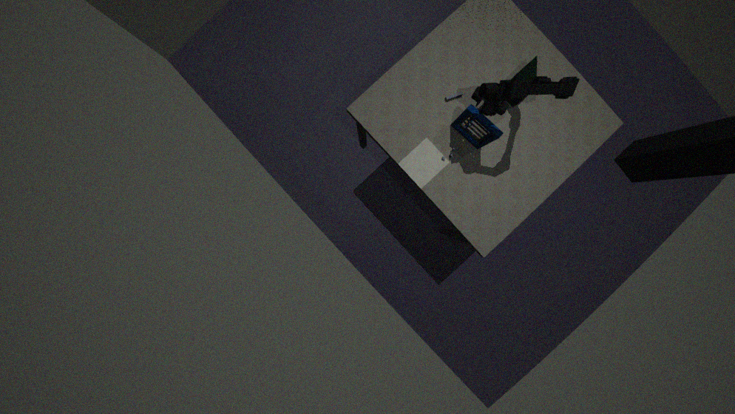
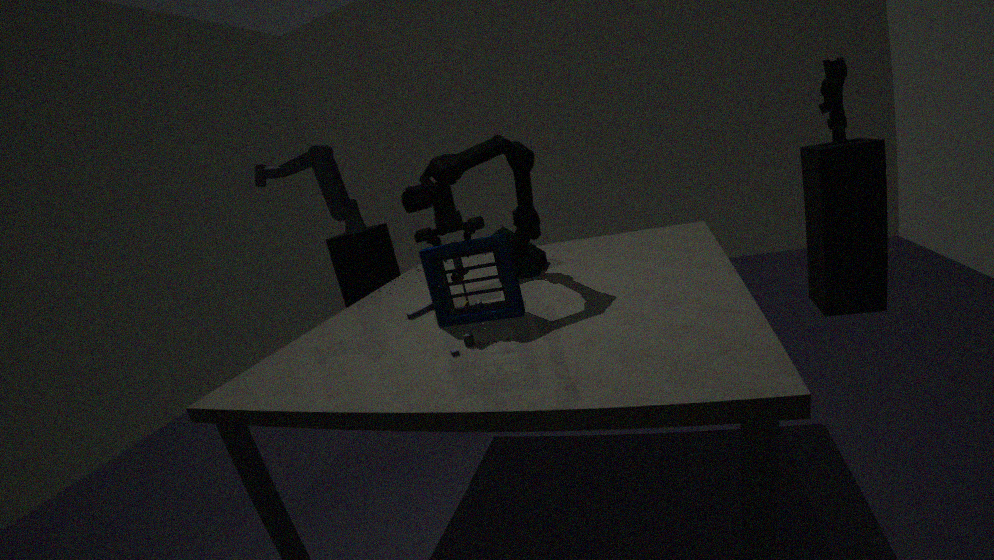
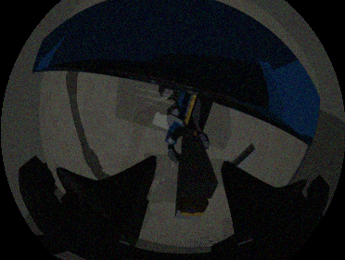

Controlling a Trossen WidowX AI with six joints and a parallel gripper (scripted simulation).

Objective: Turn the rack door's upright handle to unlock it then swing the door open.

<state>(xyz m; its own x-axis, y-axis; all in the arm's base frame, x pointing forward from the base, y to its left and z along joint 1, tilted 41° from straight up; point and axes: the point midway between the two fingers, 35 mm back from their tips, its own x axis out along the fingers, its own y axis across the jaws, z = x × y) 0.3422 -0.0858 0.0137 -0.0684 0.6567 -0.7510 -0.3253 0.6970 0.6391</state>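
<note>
The upright handle is 30 mm below my gripper tip and 10 mm to the left of it. Round my gripper tip: thin stick 170 mm to the right, 150 mm below, 40 mm behind.
</note>
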